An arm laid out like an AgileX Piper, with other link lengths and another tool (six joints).
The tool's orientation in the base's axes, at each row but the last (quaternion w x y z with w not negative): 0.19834 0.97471 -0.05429 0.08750; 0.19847 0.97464 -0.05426 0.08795; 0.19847 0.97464 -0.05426 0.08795; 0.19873 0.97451 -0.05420 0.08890; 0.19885 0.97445 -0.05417 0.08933; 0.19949 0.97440 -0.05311 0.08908; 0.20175 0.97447 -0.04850 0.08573; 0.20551 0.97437 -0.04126 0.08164; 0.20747 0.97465 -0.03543 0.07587; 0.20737 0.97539 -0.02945 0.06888; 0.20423 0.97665 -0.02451 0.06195; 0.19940 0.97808 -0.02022 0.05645; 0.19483 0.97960 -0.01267 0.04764
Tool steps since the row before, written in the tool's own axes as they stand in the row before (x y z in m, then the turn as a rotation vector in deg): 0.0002 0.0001 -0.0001 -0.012 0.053 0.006; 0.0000 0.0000 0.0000 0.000 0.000 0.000; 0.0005 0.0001 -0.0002 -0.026 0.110 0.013; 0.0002 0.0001 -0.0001 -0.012 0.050 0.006; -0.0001 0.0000 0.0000 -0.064 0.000 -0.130; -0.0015 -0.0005 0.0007 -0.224 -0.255 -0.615; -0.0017 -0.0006 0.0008 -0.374 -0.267 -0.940; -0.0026 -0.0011 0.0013 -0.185 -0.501 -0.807; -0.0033 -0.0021 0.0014 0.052 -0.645 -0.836; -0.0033 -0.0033 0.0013 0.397 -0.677 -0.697; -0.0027 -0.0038 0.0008 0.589 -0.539 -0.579; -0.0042 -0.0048 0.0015 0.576 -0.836 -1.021; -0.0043 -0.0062 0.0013 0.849 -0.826 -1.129
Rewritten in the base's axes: 0.0002 -0.0001 0.0002 -0.018 -0.050 0.012; 0.0000 0.0000 0.0000 0.000 0.000 0.000; 0.0004 0.0000 0.0003 -0.039 -0.104 0.025; 0.0002 -0.0001 0.0002 -0.018 -0.047 0.011; -0.0001 0.0000 0.0000 -0.082 0.056 0.105; -0.0013 0.0003 -0.0011 -0.277 0.493 0.416; -0.0015 0.0003 -0.0013 -0.471 0.644 0.677; -0.0022 0.0006 -0.0021 -0.240 0.794 0.498; -0.0029 0.0015 -0.0026 0.005 0.928 0.505; -0.0028 0.0026 -0.0030 0.366 0.891 0.418; -0.0023 0.0032 -0.0026 0.559 0.713 0.390; -0.0037 0.0039 -0.0037 0.519 1.160 0.677; -0.0039 0.0053 -0.0040 0.781 1.190 0.807
